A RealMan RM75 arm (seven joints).
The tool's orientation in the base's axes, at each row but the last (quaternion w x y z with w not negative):
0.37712 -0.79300 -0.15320 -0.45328
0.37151 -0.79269 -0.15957 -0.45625
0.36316 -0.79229 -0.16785 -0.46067
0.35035 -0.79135 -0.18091 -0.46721
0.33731 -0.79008 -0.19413 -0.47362
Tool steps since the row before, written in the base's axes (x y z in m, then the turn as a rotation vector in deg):
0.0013 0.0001 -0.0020 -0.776 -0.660 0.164
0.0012 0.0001 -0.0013 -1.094 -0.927 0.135
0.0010 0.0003 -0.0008 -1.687 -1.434 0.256
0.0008 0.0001 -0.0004 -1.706 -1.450 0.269
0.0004 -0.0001 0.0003 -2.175 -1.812 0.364
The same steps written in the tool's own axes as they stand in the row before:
-0.0010 0.0016 0.0015 -0.219 -0.088 -1.005
-0.0005 0.0012 0.0012 -0.389 -0.084 -1.384
-0.0002 0.0007 0.0011 -0.559 -0.146 -2.153
0.0000 0.0006 0.0007 -0.557 -0.152 -2.180
0.0005 0.0002 0.0001 -0.692 -0.226 -2.760

